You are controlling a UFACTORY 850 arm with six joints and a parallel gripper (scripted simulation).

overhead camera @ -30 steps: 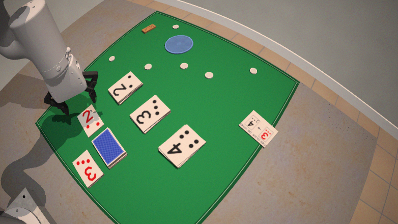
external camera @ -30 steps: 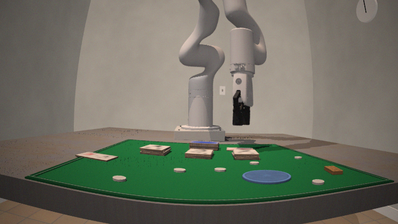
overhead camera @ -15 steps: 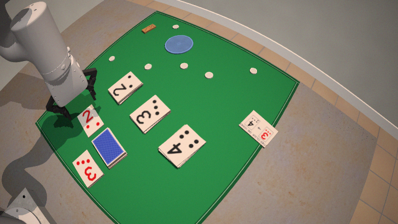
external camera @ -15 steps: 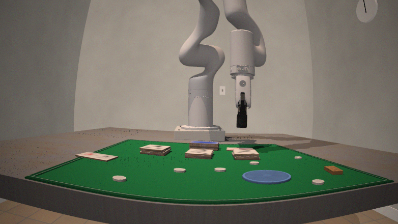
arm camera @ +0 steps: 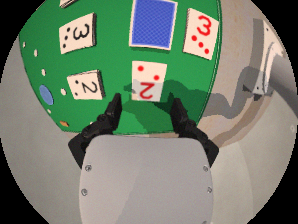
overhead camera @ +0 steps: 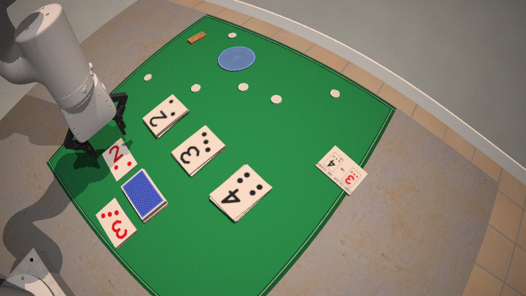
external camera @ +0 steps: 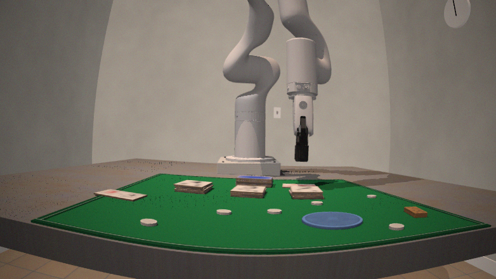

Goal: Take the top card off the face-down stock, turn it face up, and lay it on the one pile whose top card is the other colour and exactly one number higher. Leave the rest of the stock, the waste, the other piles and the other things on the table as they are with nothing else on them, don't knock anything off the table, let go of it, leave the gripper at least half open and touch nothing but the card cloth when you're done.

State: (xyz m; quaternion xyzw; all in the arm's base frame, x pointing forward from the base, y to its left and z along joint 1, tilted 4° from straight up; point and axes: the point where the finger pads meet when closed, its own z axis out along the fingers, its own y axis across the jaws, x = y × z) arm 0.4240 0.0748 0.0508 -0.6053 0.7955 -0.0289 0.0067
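My hand is 8 cm above the card. Round my hand: green card cloth 15 cm ahead, 13 cm to the right, 9 cm below.
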